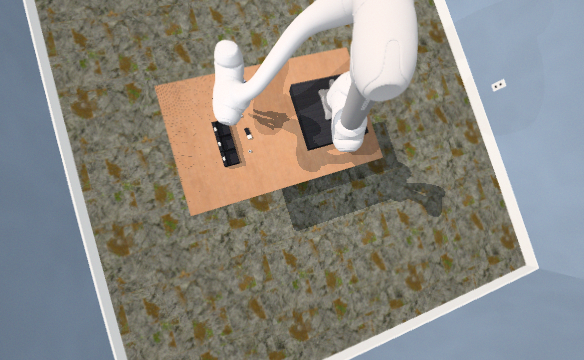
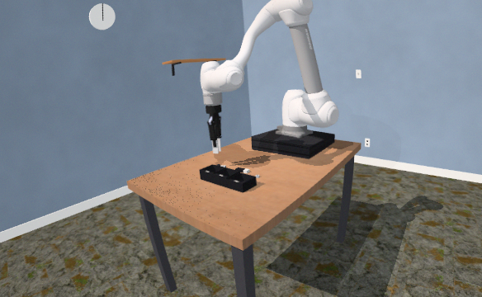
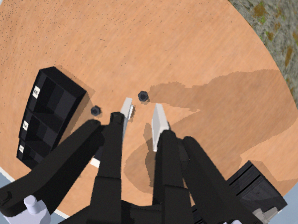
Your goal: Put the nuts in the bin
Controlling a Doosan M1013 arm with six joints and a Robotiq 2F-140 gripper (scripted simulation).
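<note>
The white piece is 100 mm below my hand and 40 mm to the left of it. The rest, counted from my hand: pale nut: 260 mm to the left, 100 mm below, 10 mm ahead; black bin row: 180 mm to the left, 120 mm ahead, 80 mm below.
</note>
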